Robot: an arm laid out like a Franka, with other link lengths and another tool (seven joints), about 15 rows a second.
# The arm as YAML. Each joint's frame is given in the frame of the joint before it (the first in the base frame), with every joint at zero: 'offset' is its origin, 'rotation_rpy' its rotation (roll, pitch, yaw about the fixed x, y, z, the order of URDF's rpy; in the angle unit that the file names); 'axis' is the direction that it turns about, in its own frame. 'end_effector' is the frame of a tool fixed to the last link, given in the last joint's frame.
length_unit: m
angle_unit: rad
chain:
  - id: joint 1
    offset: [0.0, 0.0, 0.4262]
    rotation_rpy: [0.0, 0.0, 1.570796]
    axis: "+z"
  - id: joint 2
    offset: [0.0, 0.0, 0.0]
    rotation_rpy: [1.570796, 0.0, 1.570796]
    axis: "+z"
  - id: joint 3
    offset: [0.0, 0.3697, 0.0]
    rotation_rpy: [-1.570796, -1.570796, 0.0]
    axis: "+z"
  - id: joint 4
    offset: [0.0, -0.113, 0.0]
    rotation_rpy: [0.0, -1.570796, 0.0]
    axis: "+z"
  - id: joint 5
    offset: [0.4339, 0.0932, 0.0]
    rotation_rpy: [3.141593, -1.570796, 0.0]
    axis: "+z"
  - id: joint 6
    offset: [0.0, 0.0, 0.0]
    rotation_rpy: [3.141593, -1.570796, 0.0]
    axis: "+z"
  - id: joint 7
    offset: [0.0, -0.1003, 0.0]
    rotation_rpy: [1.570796, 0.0, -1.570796]
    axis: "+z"
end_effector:
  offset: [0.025, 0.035, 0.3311]
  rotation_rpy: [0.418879, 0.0, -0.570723]
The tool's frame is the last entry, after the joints.
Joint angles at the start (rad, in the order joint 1, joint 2, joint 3, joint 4, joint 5, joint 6, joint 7):
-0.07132, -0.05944, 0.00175, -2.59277, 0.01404, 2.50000, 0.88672
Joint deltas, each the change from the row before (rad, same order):
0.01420, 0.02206, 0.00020, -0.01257, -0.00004, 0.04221, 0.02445
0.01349, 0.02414, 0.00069, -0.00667, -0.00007, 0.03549, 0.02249
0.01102, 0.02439, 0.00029, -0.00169, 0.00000, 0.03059, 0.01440
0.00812, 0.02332, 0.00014, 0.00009, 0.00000, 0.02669, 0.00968
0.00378, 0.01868, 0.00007, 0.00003, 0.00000, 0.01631, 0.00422
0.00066, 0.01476, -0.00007, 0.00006, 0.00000, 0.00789, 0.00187
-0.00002, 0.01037, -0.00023, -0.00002, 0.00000, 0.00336, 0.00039
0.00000, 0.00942, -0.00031, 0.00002, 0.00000, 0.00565, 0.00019
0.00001, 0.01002, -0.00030, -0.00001, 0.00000, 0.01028, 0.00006
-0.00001, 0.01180, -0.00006, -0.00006, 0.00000, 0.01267, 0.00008
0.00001, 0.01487, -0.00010, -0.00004, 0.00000, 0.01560, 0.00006
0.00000, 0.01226, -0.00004, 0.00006, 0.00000, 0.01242, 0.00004
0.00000, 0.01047, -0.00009, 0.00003, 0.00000, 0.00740, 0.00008
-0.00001, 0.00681, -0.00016, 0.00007, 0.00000, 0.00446, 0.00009
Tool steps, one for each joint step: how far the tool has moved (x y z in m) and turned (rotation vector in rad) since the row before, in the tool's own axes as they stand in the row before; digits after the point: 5 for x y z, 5 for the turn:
-0.00225, -0.00104, 0.01422, 0.00164, 0.01089, 0.00643
-0.00185, -0.00148, 0.01341, 0.00093, 0.00760, 0.00591
-0.00017, -0.00128, 0.01171, 0.00118, 0.00526, 0.00125
0.00031, -0.00034, 0.01034, 0.00096, 0.00364, 0.00011
-0.00095, 0.00175, 0.00789, -0.00110, -0.00172, 0.00131
-0.00189, 0.00320, 0.00587, -0.00274, -0.00514, 0.00380
-0.00191, 0.00290, 0.00406, -0.00279, -0.00560, 0.00327
-0.00091, 0.00227, 0.00359, -0.00154, -0.00290, 0.00190
0.00030, 0.00177, 0.00372, -0.00001, 0.00042, 0.00026
0.00040, 0.00192, 0.00443, 0.00019, 0.00082, -0.00012
0.00034, 0.00250, 0.00557, 0.00011, 0.00074, -0.00007
0.00013, 0.00210, 0.00458, -0.00004, 0.00030, 0.00004
-0.00092, 0.00233, 0.00398, -0.00128, -0.00243, 0.00133
-0.00067, 0.00160, 0.00256, -0.00096, -0.00177, 0.00111

